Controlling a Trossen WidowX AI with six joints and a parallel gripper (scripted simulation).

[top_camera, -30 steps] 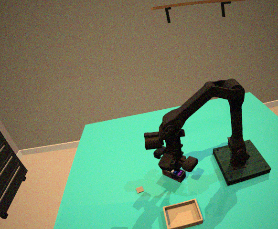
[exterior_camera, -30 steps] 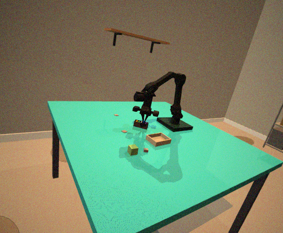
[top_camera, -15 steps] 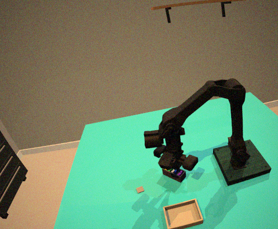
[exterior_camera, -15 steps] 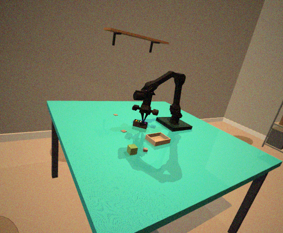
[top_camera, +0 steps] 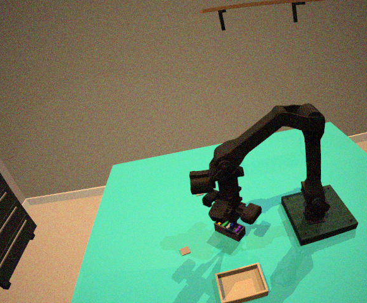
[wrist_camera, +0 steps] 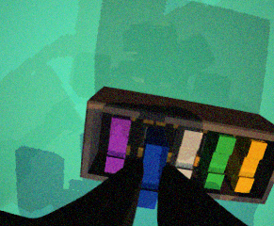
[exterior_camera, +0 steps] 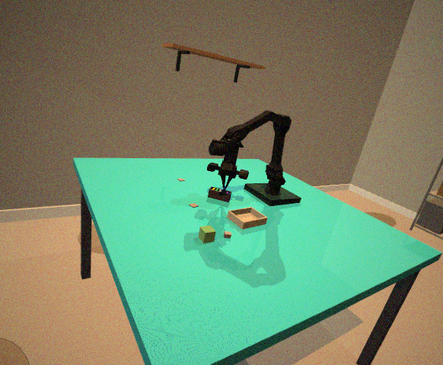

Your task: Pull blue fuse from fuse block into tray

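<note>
Now: the purple fuse 10 mm behind my gripper tip, 10 mm to the left of it and 30 mm below it. Round my gripper tip: green fuse 30 mm ahead, 20 mm to the right, 30 mm below; blue fuse 10 mm below; white fuse 10 mm ahead, 10 mm to the right, 30 mm below.
</note>
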